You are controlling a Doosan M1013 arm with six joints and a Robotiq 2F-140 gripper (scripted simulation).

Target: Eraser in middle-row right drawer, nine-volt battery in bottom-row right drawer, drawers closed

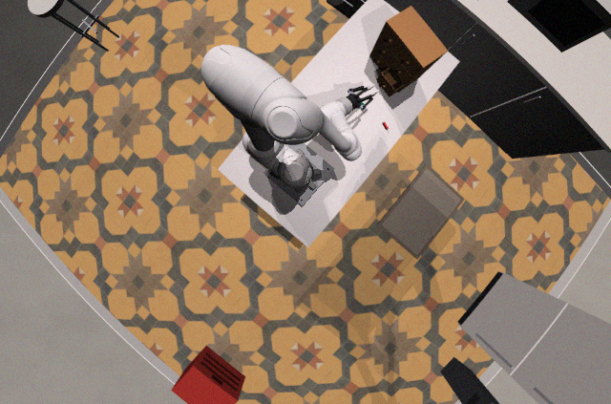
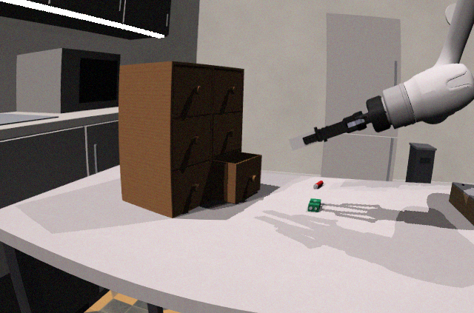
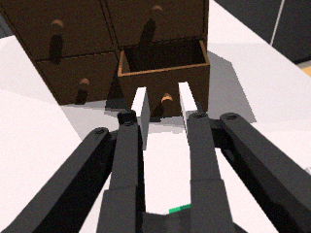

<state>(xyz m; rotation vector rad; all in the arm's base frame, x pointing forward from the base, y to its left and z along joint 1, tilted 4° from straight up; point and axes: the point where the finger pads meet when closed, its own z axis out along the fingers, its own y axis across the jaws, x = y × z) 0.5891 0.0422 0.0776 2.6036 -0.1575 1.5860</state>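
Now: the green nine-volt battery 160 mm below my hand and 30 mm behind it. Round my hand: red cylinder: 200 mm to the right, 160 mm below, 10 mm behind; white eraser: 310 mm ahead, 40 mm below, 20 mm to the right.
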